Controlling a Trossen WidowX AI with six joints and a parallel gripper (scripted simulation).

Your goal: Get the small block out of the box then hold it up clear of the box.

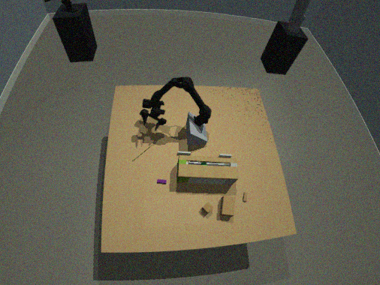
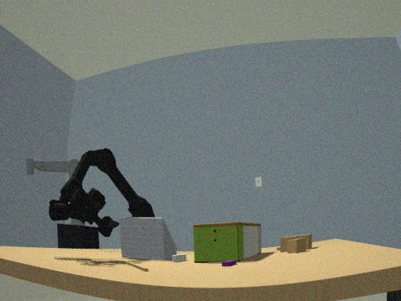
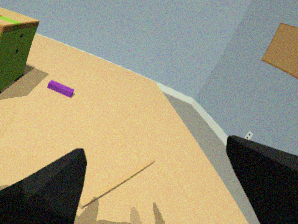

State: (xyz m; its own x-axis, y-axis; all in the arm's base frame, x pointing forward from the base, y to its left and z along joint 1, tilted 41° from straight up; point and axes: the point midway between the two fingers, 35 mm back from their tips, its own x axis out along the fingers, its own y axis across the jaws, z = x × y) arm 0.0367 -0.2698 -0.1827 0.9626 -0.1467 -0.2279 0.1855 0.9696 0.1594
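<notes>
Now: the box 25 cm ahead of my gripper tip, 37 cm to the left of it and 8 cm below it. Round my gripper tip: thin stick: 11 cm ahead, 6 cm to the right, 14 cm below; then green block: 26 cm ahead, 34 cm to the left, 6 cm below.
</notes>
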